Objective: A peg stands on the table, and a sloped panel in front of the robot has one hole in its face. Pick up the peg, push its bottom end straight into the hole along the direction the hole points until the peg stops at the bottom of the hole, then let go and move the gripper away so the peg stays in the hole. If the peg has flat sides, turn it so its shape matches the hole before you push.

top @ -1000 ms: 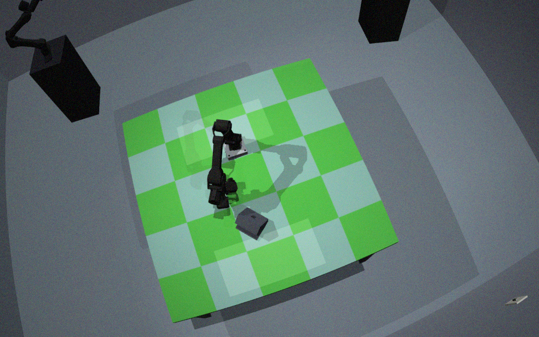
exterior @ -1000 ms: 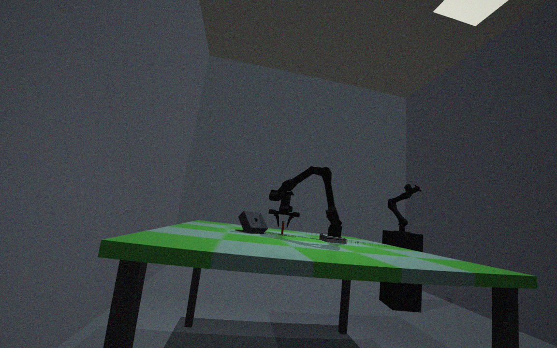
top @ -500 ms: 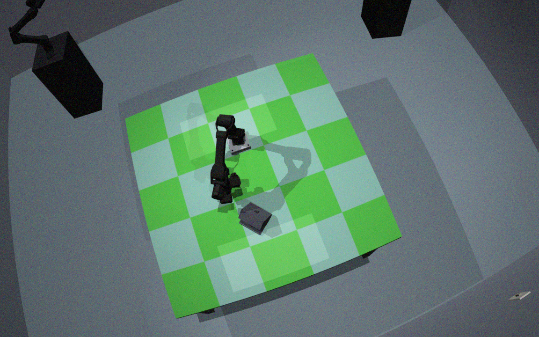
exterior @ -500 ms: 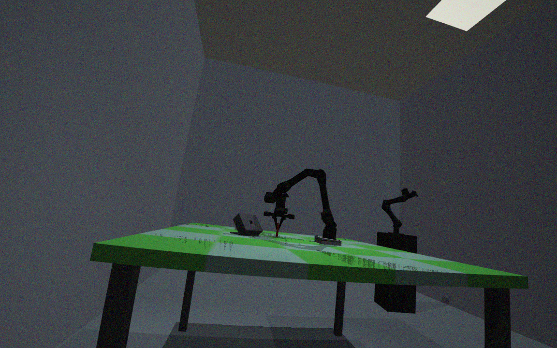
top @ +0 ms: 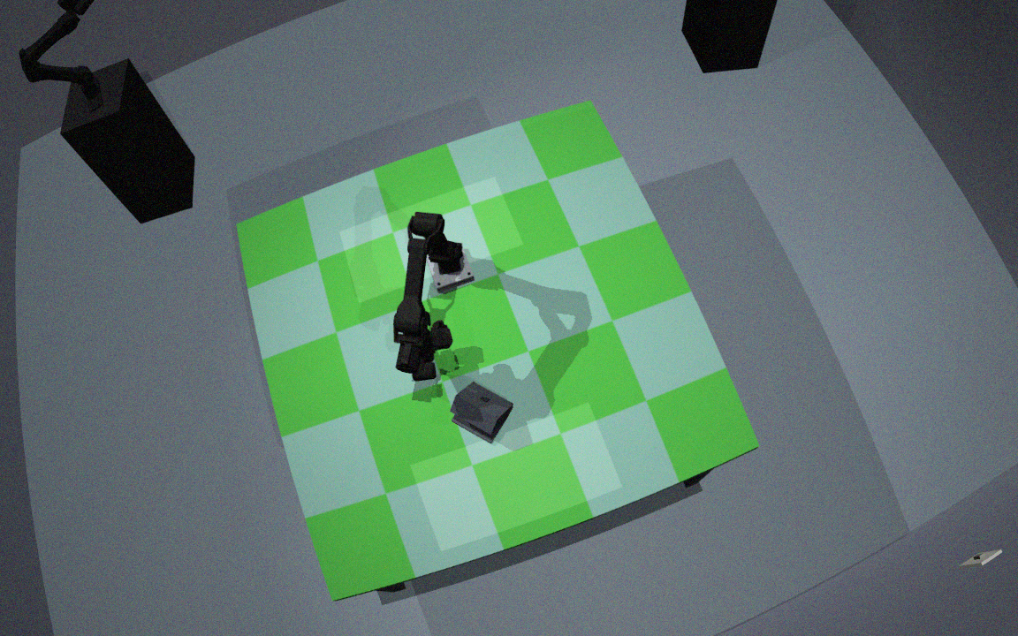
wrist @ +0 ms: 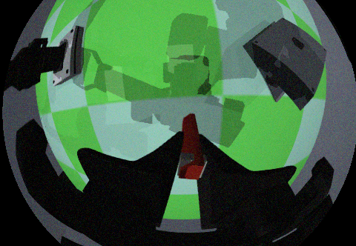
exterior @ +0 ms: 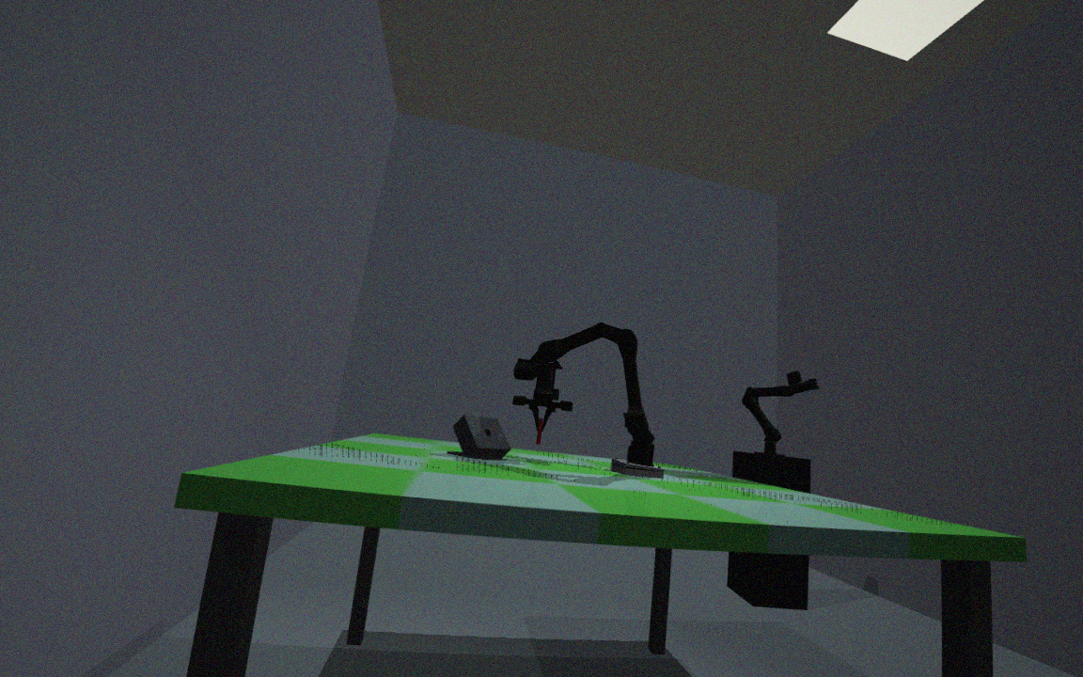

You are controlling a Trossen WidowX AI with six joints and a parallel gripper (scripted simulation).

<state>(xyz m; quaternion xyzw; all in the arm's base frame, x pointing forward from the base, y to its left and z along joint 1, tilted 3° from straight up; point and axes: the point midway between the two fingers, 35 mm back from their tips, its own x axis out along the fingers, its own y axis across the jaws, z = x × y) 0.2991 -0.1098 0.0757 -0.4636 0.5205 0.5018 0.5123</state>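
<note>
Now: gripper tip 17 cm short of the sloped panel, 12 cm to the right of it and 4 cm above it. Round my gripper tip: red peg (2 cm above).
</note>
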